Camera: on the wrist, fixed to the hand. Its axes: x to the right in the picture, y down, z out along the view.
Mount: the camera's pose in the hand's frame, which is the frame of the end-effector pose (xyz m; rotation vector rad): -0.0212 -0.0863 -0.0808 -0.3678 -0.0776 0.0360
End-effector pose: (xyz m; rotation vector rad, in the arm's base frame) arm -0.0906 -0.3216 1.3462 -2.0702 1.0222 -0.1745
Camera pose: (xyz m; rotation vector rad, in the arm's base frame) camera -0.0877 -0.3247 1.4662 -2.3634 1.1069 0.1215
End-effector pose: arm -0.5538 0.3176 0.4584 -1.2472 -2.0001 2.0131
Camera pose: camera -0.5375 0.3867 0.5553 1.1464 2.2187 -1.5934
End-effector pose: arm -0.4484 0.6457 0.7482 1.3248 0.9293 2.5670
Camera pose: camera -0.5127 0.6698 0.6497 1.3271 0.3956 2.5286
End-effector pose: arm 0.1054 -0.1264 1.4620 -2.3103 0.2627 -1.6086
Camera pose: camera 0.0199 -0.0510 1.4999 -2.6105 0.6245 -1.5552
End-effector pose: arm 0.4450 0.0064 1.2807 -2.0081 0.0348 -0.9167
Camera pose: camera 0.3531 0.0070 1.3580 -2.3724 0.2090 -0.8550
